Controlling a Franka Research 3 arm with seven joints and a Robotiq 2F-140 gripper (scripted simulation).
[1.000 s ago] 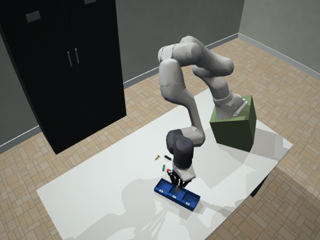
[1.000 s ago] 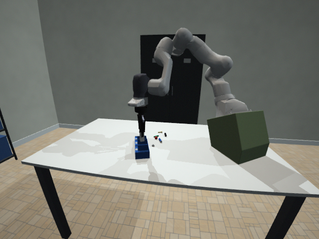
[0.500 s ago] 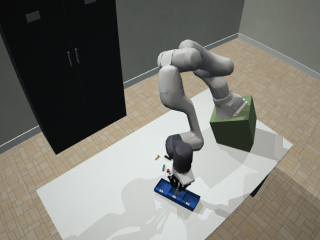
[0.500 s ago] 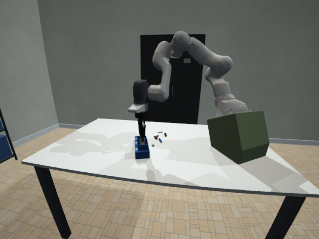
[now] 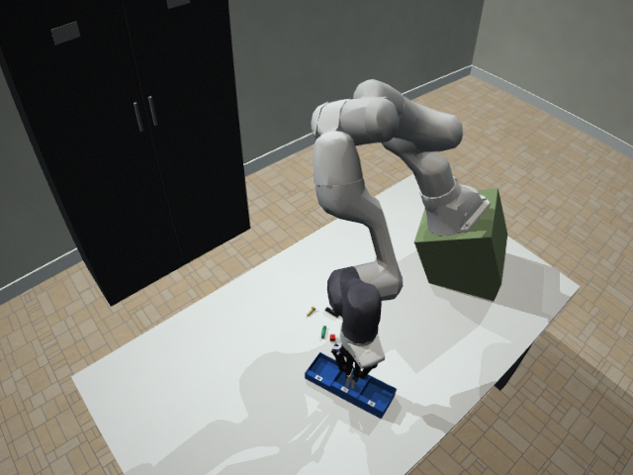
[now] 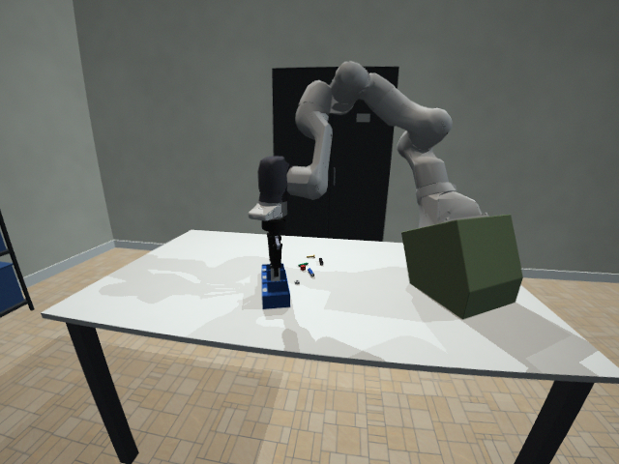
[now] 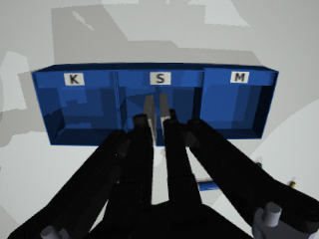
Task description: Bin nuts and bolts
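My gripper is now 30 mm above the blue bin. Also, from my hand: grey nut (60 mm behind, 50 mm to the right, 50 mm below); then blue piece (100 mm behind, 130 mm to the right, 40 mm below); then red piece (60 mm behind, 160 mm to the right, 40 mm below).
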